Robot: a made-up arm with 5 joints. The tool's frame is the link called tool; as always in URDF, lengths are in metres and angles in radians.
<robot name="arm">
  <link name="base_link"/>
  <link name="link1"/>
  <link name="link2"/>
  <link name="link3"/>
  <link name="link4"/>
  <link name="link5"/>
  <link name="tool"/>
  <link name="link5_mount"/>
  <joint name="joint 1" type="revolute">
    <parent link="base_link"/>
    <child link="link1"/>
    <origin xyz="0 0 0.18" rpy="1.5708 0 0"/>
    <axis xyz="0 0 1"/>
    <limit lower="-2.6" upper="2.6" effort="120" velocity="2.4"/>
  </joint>
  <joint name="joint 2" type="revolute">
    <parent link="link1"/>
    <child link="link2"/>
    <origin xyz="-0.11 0.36 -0.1" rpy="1.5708 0 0"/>
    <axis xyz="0 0 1"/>
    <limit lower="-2.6" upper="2.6" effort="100" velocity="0.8"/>
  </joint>
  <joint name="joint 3" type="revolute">
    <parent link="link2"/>
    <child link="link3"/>
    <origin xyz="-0.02 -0.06 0.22" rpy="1.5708 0 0"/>
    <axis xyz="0 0 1"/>
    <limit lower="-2.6" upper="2.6" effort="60" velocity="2.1"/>
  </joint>
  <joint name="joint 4" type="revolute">
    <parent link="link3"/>
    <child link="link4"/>
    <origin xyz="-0.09 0.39 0.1" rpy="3.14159 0 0"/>
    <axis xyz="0 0 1"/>
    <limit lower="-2.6" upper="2.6" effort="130" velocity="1.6"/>
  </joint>
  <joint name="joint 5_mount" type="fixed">
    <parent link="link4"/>
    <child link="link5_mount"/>
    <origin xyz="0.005 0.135 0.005"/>
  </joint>
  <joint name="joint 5" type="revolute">
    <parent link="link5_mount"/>
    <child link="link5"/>
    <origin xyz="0.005 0.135 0.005" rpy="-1.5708 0 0"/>
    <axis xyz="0 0 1"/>
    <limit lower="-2.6" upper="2.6" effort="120" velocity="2.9"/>
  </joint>
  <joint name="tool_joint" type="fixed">
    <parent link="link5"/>
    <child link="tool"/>
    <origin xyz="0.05 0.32 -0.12"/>
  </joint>
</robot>
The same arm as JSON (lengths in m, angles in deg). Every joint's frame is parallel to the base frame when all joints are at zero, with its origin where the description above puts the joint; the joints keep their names.
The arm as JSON. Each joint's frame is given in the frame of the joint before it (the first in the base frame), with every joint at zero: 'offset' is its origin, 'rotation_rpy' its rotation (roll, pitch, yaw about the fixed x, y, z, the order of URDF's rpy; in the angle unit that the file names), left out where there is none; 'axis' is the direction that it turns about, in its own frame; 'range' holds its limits. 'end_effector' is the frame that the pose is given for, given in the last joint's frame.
{"length_unit": "m", "angle_unit": "deg", "chain": [{"id": "joint 1", "offset": [0.0, 0.0, 0.18], "axis": [0.0, -1.0, 0.0], "range": [-148.97, 148.97]}, {"id": "joint 2", "offset": [-0.11, 0.1, 0.36], "axis": [0.0, 0.0, -1.0], "range": [-148.97, 148.97]}, {"id": "joint 3", "offset": [-0.02, 0.06, -0.22], "axis": [0.0, 1.0, 0.0], "range": [-148.97, 148.97]}, {"id": "joint 4", "offset": [-0.09, 0.1, -0.39], "axis": [0.0, -1.0, 0.0], "range": [-148.97, 148.97]}, {"id": "joint 5", "offset": [0.01, -0.01, 0.27], "axis": [0.0, 0.0, 1.0], "range": [-148.97, 148.97]}], "end_effector": {"offset": [0.05, 0.32, -0.12], "rotation_rpy": [0.0, 0.0, 0.0]}}
